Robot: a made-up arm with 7 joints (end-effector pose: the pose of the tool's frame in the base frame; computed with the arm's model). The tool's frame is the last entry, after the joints. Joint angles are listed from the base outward.
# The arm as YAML. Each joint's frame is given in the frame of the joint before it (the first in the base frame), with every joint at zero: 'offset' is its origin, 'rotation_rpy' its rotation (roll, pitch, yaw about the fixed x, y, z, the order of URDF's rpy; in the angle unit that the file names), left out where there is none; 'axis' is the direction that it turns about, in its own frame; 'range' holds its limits. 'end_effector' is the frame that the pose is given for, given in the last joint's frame.
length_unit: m
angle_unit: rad
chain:
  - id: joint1
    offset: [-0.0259, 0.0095, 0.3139]
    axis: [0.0, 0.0, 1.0]
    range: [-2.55, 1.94]
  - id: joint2
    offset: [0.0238, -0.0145, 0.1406]
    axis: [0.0, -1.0, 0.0]
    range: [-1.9, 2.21]
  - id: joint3
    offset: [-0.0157, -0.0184, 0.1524]
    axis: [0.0, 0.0, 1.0]
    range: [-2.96, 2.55]
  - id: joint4
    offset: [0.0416, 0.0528, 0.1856]
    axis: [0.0, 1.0, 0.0]
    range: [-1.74, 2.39]
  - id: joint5
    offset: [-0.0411, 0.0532, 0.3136]
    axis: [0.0, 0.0, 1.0]
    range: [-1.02, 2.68]
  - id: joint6
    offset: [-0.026, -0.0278, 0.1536]
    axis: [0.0, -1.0, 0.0]
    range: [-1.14, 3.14]
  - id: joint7
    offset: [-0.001, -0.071, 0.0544]
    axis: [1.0, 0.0, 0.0]
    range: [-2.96, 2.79]
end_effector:
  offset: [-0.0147, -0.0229, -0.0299]
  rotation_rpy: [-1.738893, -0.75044, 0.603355]
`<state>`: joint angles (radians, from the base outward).
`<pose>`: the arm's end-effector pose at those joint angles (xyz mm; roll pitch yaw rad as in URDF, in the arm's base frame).
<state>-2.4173 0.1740 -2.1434 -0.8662 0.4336 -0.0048 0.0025</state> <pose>105.0 -240.4 1107.3 -2.9434 -0.9850 -2.6179</pose>
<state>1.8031 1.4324 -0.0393 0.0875 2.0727 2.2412 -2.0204</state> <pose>83.5 -657.5 718.5 1.4954 0.2477 -1.2748</pose>
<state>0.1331 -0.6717 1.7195 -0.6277 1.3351 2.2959 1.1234</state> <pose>435.2 -162.6 1040.0 -2.8776 0.5046 0.4966</pose>
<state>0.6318 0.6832 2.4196 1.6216 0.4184 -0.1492 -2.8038</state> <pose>-687.4 -37.0 418.0 -1.0052 -0.0443 -0.0358</pose>
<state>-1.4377 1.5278 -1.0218 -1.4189 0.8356 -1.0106 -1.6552</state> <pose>294.1 533.1 257.0 2.9995 -0.6958 -1.9522</pose>
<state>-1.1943 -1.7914 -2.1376 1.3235 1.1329 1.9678 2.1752</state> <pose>-231.4 -635.9 594.2 0.9429 -1.1171 2.7902</pose>
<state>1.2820 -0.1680 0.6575 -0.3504 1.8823 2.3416 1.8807</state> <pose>-6.2 31.1 1215.1 -3.1162 -0.4756 1.5427</pose>
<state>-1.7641 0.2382 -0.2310 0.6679 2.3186 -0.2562 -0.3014</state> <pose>-41.4 -267.8 1220.9 -1.8387 -0.8052 1.0382</pose>
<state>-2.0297 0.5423 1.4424 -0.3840 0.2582 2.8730 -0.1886</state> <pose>-26.1 416.5 1073.9 2.0209 0.9436 2.7026</pose>
